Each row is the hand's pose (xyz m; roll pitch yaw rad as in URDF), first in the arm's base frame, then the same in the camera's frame.
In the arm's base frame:
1: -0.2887 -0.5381 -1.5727 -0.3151 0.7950 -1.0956
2: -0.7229 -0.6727 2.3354 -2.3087 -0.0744 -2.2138
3: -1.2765 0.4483 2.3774 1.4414 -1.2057 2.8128
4: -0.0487 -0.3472 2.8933 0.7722 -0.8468 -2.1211
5: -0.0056 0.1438 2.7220 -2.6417 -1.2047 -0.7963
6: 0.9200 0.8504 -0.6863 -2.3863 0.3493 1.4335
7: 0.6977 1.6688 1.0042 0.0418 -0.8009 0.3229
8: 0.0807 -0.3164 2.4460 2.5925 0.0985 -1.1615
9: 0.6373 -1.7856 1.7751 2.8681 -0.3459 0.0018
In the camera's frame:
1: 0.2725 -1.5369 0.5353 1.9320 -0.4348 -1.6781
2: -1.3423 0.3738 -2.5014 0.5182 0.8247 -1.2562
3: -0.5729 1.3524 -2.3782 0.0969 0.9258 1.8237
4: -2.0692 0.9433 -2.3637 2.2210 1.2926 -2.7879
5: -1.8715 1.2744 -2.0121 -0.6162 0.6624 2.7972
6: -0.7315 0.1133 1.2011 1.5700 -0.7836 1.0620
7: -1.1371 1.6892 0.2373 2.9653 0.0263 2.5432
8: -1.9447 0.7380 -1.9635 -1.3262 0.0873 -2.1560
9: -2.5114 -0.8645 -1.7926 -0.7315 -0.3133 2.9513

